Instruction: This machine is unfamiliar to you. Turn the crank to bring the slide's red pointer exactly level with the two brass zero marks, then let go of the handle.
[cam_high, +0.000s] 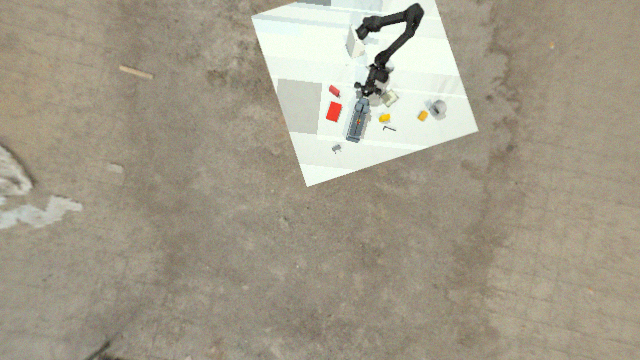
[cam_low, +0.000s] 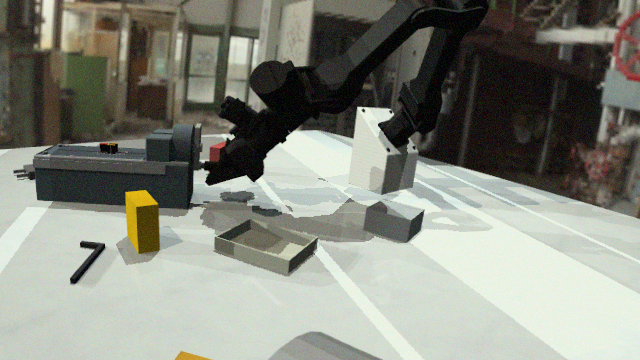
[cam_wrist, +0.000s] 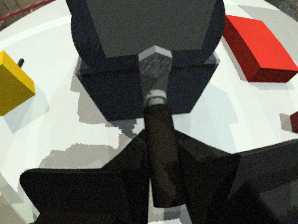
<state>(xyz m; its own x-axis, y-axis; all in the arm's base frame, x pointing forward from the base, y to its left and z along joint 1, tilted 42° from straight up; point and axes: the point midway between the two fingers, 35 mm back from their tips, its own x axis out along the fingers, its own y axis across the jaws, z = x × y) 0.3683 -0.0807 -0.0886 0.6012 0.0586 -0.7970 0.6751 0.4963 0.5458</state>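
The dark crank handle is 10 mm behind my gripper tip, 10 mm to the left of it and 30 mm above it. From my gripper tip the other things lie so: red pointer: 140 mm ahead, 120 mm to the right, 50 mm above; shallow grey tray: 50 mm ahead, 190 mm to the left, 30 mm below; yellow block: 170 mm ahead, 80 mm to the left.
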